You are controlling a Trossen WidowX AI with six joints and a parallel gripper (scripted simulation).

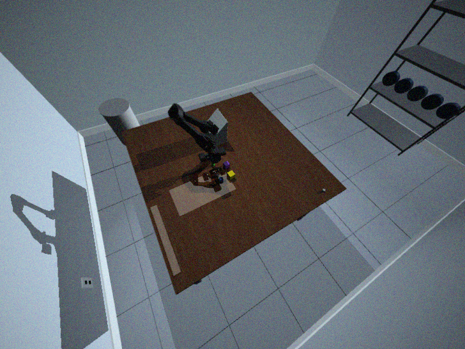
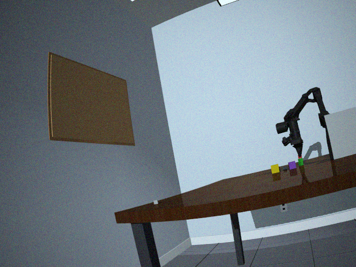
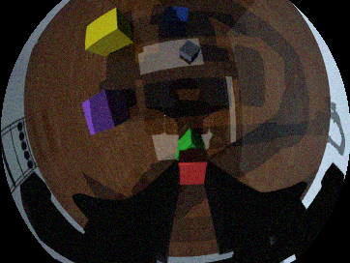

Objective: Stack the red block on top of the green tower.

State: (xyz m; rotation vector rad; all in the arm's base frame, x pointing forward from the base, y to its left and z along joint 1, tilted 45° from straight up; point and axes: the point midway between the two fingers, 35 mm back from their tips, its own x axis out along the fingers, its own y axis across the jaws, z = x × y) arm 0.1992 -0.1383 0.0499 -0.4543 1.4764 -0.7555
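Now: the red block right at my gripper tip. The rest, counted from my gripper tip: yellow block (160 mm ahead, 60 mm to the left, 30 mm below); purple block (80 mm to the left, 60 mm ahead, 30 mm below); small blue block (150 mm ahead, 40 mm below, 20 mm to the right).
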